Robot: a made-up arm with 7 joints. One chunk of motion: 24 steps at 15 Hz.
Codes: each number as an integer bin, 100 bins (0 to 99) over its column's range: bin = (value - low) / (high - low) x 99, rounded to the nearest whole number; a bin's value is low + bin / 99 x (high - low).
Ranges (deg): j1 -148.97..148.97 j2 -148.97..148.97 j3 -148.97..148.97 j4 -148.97..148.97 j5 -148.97..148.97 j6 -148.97..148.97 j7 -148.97..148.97
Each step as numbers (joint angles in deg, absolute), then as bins.
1 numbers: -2.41 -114.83 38.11 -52.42 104.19 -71.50 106.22
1 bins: 49 11 62 32 84 26 85
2 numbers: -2.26 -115.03 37.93 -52.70 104.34 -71.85 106.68
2 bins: 49 11 62 32 84 26 85
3 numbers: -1.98 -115.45 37.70 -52.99 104.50 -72.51 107.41
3 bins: 49 11 62 32 84 25 85
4 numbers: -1.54 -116.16 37.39 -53.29 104.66 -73.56 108.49
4 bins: 49 11 62 32 84 25 86
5 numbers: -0.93 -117.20 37.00 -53.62 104.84 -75.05 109.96
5 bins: 49 11 62 32 84 25 86
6 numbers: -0.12 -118.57 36.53 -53.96 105.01 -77.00 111.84
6 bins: 49 10 62 32 84 24 87
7 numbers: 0.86 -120.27 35.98 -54.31 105.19 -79.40 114.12
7 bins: 50 10 61 31 84 23 87
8 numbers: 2.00 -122.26 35.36 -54.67 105.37 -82.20 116.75
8 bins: 50 9 61 31 85 22 88
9 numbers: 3.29 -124.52 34.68 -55.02 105.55 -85.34 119.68
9 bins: 51 8 61 31 85 21 89
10 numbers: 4.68 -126.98 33.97 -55.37 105.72 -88.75 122.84
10 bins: 51 7 61 31 85 20 90
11 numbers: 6.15 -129.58 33.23 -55.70 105.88 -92.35 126.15
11 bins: 52 6 61 31 85 19 91
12 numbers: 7.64 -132.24 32.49 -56.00 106.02 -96.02 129.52
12 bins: 52 6 60 31 85 18 93
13 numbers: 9.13 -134.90 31.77 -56.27 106.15 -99.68 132.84
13 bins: 53 5 60 31 85 16 94
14 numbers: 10.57 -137.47 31.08 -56.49 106.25 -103.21 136.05
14 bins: 53 4 60 31 85 15 95
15 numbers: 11.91 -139.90 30.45 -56.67 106.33 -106.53 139.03
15 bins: 53 3 60 31 85 14 96
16 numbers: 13.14 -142.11 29.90 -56.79 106.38 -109.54 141.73
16 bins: 54 2 59 31 85 13 97
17 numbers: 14.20 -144.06 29.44 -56.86 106.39 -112.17 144.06
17 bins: 54 2 59 31 85 12 97
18 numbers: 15.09 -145.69 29.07 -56.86 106.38 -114.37 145.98
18 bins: 55 1 59 31 85 11 98
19 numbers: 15.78 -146.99 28.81 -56.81 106.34 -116.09 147.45
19 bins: 55 1 59 31 85 11 98
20 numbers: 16.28 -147.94 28.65 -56.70 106.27 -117.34 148.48
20 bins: 55 0 59 31 85 11 99
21 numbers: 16.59 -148.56 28.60 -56.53 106.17 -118.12 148.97
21 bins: 55 0 59 31 85 10 99
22 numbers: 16.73 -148.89 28.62 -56.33 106.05 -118.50 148.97
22 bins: 55 0 59 31 85 10 99
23 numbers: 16.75 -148.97 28.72 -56.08 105.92 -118.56 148.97
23 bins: 55 0 59 31 85 10 99
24 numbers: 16.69 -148.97 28.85 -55.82 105.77 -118.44 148.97
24 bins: 55 0 59 31 85 10 99
